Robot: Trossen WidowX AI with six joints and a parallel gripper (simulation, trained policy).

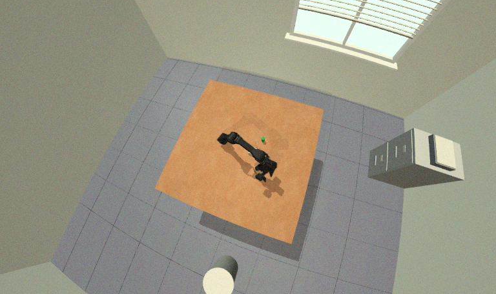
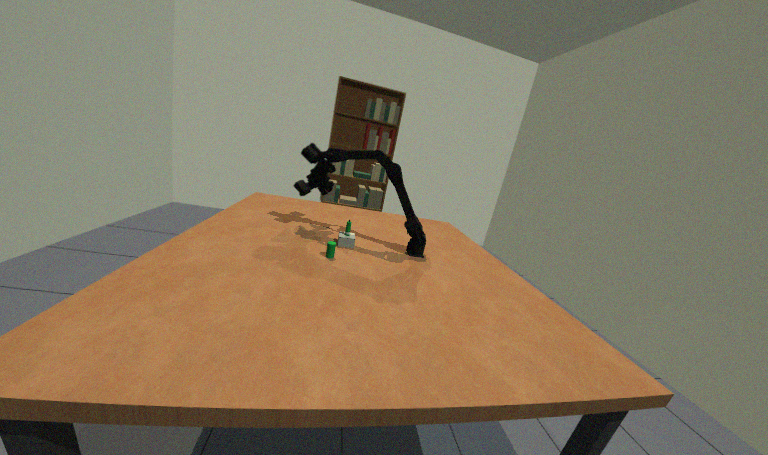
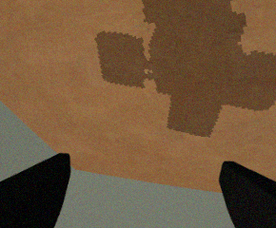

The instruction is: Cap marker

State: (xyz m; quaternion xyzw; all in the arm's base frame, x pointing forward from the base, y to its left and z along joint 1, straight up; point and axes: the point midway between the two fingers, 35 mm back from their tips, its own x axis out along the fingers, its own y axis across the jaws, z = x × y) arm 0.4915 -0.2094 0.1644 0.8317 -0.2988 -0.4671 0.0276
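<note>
Now: gripper tip 35 cm to the right of the green cap, 15 cm past it and 11 cm above it. Round my gripper tip: white holder block 22 cm to the left, 21 cm behind, 12 cm below.
</note>
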